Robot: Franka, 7 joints.
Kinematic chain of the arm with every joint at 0, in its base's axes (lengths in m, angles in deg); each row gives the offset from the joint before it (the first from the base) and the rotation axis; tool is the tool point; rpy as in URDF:
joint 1: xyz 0 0 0.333 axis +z
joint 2: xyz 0 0 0 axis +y
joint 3: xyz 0 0 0.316 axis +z
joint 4: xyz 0.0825 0 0 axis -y
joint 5: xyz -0.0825 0 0.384 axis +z
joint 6: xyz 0 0 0 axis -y
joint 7: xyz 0.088 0 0 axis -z
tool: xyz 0 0 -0.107 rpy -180 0 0
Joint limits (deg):
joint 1: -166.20..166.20
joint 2: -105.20..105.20
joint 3: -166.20..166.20
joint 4: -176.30..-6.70
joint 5: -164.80..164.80
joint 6: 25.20..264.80
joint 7: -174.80..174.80
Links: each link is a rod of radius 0.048 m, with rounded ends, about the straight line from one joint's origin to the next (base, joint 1, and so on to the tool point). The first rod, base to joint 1, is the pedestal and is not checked.
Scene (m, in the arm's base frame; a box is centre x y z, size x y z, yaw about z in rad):
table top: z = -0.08
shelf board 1: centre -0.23 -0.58 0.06 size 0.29 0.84 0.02 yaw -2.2
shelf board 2: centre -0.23 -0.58 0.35 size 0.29 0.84 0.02 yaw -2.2
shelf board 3: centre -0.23 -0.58 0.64 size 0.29 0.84 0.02 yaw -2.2
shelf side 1: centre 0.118 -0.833 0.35 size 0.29 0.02 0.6 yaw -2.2
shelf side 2: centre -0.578 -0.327 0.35 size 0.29 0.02 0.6 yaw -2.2
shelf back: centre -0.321 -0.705 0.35 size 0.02 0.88 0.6 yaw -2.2
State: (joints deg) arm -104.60 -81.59 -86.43 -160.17 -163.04 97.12 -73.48
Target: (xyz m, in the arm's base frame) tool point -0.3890 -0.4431 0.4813
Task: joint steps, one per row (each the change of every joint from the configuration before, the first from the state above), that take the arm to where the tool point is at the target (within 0.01 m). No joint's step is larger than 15 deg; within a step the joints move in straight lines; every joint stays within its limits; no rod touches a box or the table.
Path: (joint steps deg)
1: 12.41 -3.43 8.27 -2.69 -0.59 1.74 0.00
2: 12.41 -3.43 8.27 -2.70 -0.58 1.75 0.00
3: 12.41 -3.44 8.27 -2.69 -0.59 1.74 0.00
4: 12.71 8.22 -5.83 14.66 0.00 0.59 0.00
5: 12.71 8.21 -5.82 14.66 0.00 0.59 0.00
6: 12.71 8.21 -5.82 14.66 0.00 0.59 0.00

